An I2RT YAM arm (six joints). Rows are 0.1 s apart.
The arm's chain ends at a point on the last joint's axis. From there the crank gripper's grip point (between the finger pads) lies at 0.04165 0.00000 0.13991 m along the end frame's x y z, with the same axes.
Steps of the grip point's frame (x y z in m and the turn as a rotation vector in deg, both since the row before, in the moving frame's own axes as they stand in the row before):
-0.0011, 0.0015, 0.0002, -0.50, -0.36, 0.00
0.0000, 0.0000, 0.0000, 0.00, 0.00, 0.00
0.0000, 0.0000, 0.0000, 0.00, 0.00, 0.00
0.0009, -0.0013, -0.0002, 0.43, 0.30, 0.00
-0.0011, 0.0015, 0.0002, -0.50, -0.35, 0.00
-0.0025, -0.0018, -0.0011, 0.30, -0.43, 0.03
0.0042, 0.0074, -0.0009, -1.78, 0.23, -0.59
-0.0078, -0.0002, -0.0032, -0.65, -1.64, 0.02
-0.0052, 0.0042, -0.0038, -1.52, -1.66, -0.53
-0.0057, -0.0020, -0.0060, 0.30, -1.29, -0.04
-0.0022, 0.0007, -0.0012, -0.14, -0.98, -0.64
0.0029, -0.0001, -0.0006, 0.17, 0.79, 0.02
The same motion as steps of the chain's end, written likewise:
-0.0002, 0.0003, -0.0001, -0.50, -0.36, 0.00
0.0000, 0.0000, 0.0000, 0.00, 0.00, 0.00
0.0000, 0.0000, 0.0000, 0.00, 0.00, 0.00
0.0002, -0.0003, 0.0000, 0.43, 0.30, 0.00
-0.0002, 0.0003, 0.0000, -0.50, -0.35, 0.00
-0.0014, -0.0011, -0.0014, 0.30, -0.43, 0.03
0.0036, 0.0035, -0.0007, -1.78, 0.23, -0.59
-0.0038, -0.0018, -0.0043, -0.65, -1.64, 0.02
-0.0011, 0.0008, -0.0049, -1.52, -1.66, -0.53
-0.0025, -0.0012, -0.0069, 0.30, -1.29, -0.04
0.0002, 0.0008, -0.0019, -0.14, -0.98, -0.64
0.0010, 0.0003, 0.0000, 0.17, 0.79, 0.02

